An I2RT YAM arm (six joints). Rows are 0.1 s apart.
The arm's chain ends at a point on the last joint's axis. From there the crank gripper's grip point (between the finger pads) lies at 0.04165 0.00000 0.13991 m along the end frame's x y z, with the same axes.
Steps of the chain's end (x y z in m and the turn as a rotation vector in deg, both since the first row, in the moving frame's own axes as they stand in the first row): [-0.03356 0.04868 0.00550 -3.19 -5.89 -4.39]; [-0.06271 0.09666 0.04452 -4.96 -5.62 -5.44]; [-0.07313 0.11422 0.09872 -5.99 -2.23 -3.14]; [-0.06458 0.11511 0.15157 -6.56 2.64 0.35]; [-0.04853 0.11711 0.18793 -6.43 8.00 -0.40]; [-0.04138 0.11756 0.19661 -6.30 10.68 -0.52]
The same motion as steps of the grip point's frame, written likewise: [-0.04794 0.05393 0.00890 -3.19 -5.89 -4.39]; [-0.07619 0.10561 0.04756 -4.96 -5.62 -5.44]; [-0.07826 0.12677 0.09959 -5.99 -2.23 -3.14]; [-0.05824 0.13125 0.14858 -6.56 2.64 0.35]; [-0.02945 0.13204 0.17992 -6.43 8.00 -0.40]; [-0.01616 0.13191 0.18566 -6.30 10.68 -0.52]
